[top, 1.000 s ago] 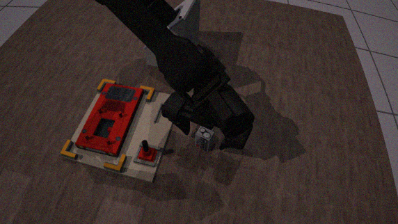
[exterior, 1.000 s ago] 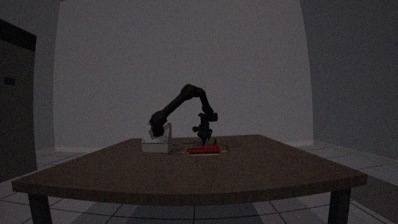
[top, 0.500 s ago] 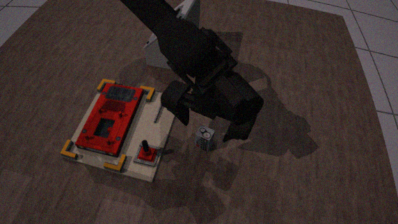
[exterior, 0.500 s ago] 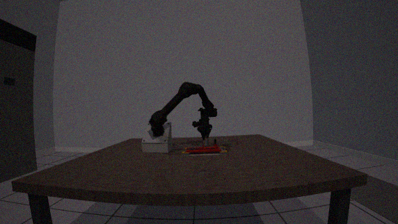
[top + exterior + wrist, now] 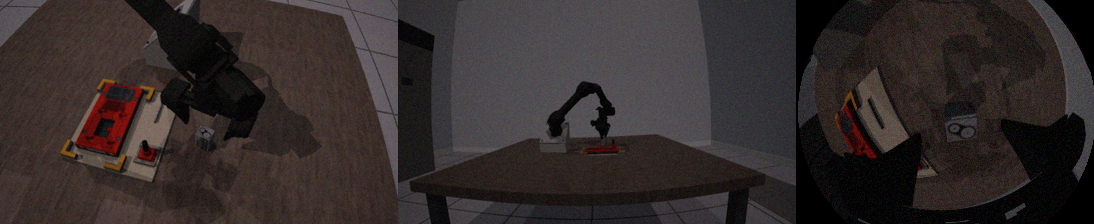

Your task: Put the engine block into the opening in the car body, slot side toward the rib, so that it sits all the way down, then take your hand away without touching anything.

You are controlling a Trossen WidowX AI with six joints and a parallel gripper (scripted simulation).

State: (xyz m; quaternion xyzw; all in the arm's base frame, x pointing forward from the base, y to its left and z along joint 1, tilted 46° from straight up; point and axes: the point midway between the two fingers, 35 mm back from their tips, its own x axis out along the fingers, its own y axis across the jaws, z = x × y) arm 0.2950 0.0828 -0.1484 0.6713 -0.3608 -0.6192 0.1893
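My gripper tip is 30 mm above the grey engine block. Also, from my gripper tip: black upright peg 120 mm to the right, 60 mm ahead, 20 mm below.
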